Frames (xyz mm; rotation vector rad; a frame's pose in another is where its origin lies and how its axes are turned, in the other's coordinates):
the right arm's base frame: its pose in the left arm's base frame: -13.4 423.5 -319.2 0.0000 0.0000 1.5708
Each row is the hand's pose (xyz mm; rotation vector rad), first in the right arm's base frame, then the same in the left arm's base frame.
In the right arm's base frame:
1: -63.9 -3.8 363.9 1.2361 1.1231 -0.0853
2: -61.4 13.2 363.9 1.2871 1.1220 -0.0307
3: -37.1 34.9 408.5 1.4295 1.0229 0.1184
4: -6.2 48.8 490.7 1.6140 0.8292 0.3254
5: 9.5 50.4 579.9 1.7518 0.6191 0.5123
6: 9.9 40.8 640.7 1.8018 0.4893 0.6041
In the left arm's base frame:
1: -9.6 359.6 44.7 0.0857 1.7896 1.0812
2: -26.6 362.1 44.7 0.1260 1.8393 1.1130
3: -48.3 386.4 89.3 0.3165 1.9087 1.2236
4: -62.2 417.3 171.5 0.6279 1.9546 1.3793
5: -63.8 433.0 260.7 0.9297 1.9460 1.5194
6: -54.2 433.4 321.5 1.0916 1.9056 1.5944

